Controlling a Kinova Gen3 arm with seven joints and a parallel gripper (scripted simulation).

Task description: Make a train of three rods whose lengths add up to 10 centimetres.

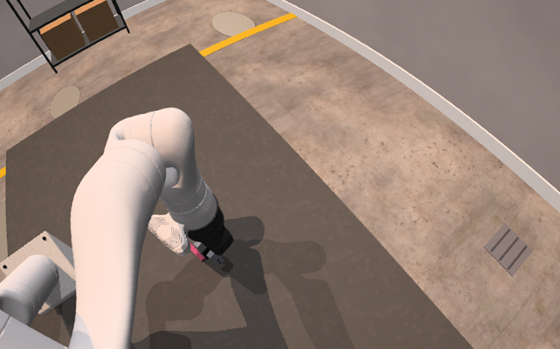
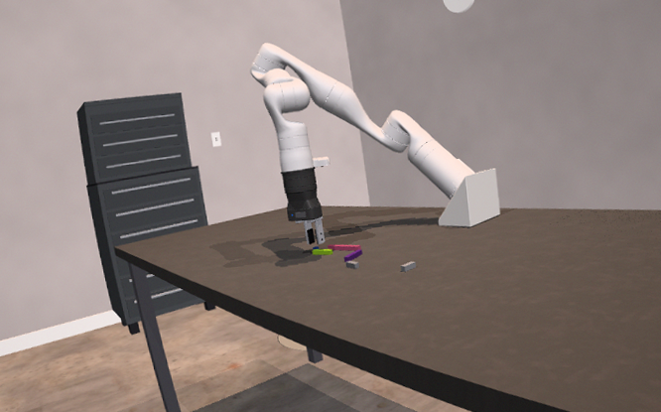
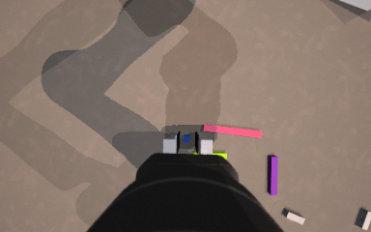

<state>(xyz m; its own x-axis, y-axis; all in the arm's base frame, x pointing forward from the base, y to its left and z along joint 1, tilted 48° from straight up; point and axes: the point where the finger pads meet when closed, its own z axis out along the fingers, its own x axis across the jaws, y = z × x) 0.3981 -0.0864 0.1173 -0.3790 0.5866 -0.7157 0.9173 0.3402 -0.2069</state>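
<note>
Now: hand 3 cm above the blue rod. From my hand the other things lie so: lime rod: 1 cm ahead, 4 cm to the left, 3 cm below; then purple rod: 15 cm to the left, 3 cm below; then pink rod: 4 cm behind, 6 cm to the left, 3 cm below.
</note>
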